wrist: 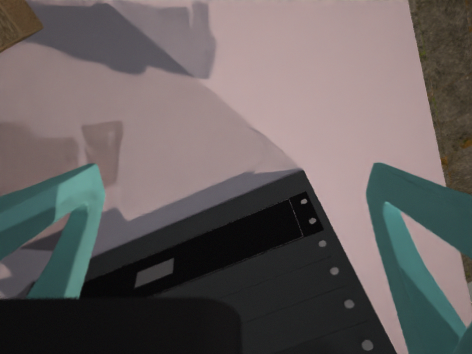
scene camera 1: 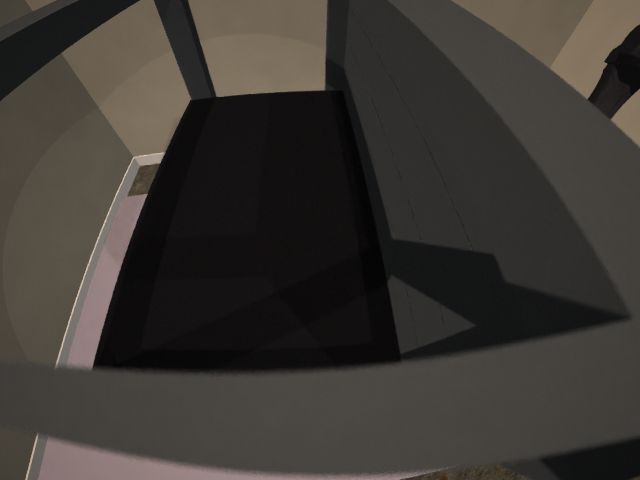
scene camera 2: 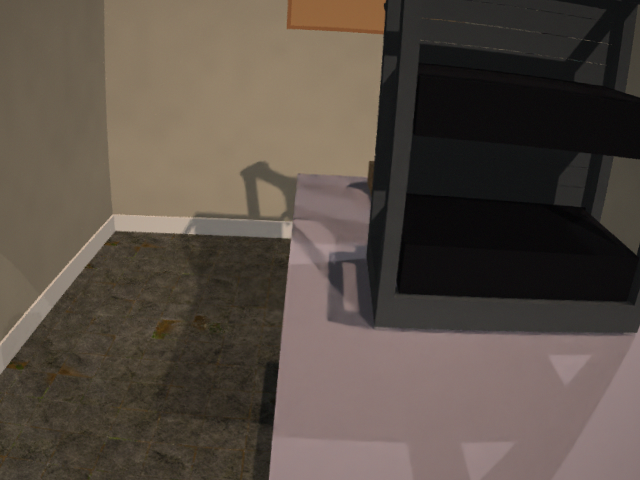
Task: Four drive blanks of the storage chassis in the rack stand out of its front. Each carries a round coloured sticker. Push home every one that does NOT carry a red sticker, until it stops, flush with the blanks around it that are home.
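Places are measured from the arm's base along level axes (x left, y ahead, z down), in metres.
Where they show: gripper, fingertip midpoint: (wrist: 235,178).
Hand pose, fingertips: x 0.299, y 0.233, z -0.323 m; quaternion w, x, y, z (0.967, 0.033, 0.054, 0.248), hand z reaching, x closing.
Observation:
Things, the pixels of their top centre, and the offset from my fingertips. "spot": a spot on its surface instead. Level surfaces: height alone.
- black front panel, top centre: (wrist: 153,299) dx -0.234, dy +0.238, dz +0.238 m
- grey label, surface spot: (wrist: 155,273) spot: dx -0.232, dy +0.232, dz +0.279 m
- pale pink table, surface height: dz +0.390 m
The rack (scene camera 1: 258,413) (scene camera 2: 390,206) (wrist: 280,188) is a dark grey frame, seen from its rear or side in the scene views. A large black chassis (scene camera 1: 248,206) lies inside it; scene camera 2 shows an upper black unit (scene camera 2: 516,111) and a lower black unit (scene camera 2: 516,273). I cannot tell which is the storage chassis. In the wrist view a black front panel (wrist: 225,245) has a grey label (wrist: 155,273). Drive blanks and stickers do not show in any view. My gripper (wrist: 235,178) is open and empty, its teal fingers apart above the rack's end and the table.
The rack stands on a pale pink table (scene camera 2: 330,387) (wrist: 325,75). A brown box (wrist: 15,22) (scene camera 2: 371,175) is near the rack. Part of the dark arm (scene camera 1: 622,69) shows at the upper right in scene camera 1. An orange board (scene camera 2: 336,12) hangs on the wall.

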